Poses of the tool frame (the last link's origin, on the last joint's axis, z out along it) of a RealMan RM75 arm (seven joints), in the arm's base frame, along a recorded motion.
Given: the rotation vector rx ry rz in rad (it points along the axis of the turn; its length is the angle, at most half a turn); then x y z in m.
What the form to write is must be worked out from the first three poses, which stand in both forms.
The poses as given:
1: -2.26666 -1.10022 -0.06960 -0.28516 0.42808 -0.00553
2: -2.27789 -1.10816 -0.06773 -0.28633 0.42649 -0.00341
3: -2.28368 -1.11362 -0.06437 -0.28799 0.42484 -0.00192
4: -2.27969 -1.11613 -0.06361 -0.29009 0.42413 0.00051
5: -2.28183 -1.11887 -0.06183 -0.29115 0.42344 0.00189
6: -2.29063 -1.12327 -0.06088 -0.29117 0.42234 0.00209
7: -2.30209 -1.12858 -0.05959 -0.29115 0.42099 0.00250
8: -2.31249 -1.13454 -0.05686 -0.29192 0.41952 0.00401
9: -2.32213 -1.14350 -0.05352 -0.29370 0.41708 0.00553
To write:
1: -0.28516 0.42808 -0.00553 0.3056 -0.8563 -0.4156 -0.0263
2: -0.28633 0.42649 -0.00341 0.2991 -0.8578 -0.4173 -0.0255
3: -0.28799 0.42484 -0.00192 0.2955 -0.8584 -0.4186 -0.0242
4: -0.29009 0.42413 0.00051 0.2967 -0.8574 -0.4198 -0.0239
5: -0.29115 0.42344 0.00189 0.2953 -0.8576 -0.4205 -0.0232
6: -0.29117 0.42234 0.00209 0.2906 -0.8589 -0.4212 -0.0228
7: -0.29115 0.42099 0.00250 0.2845 -0.8606 -0.4219 -0.0223
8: -0.29192 0.41952 0.00401 0.2788 -0.8620 -0.4229 -0.0212
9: -0.29370 0.41708 0.00553 0.2728 -0.8629 -0.4249 -0.0199
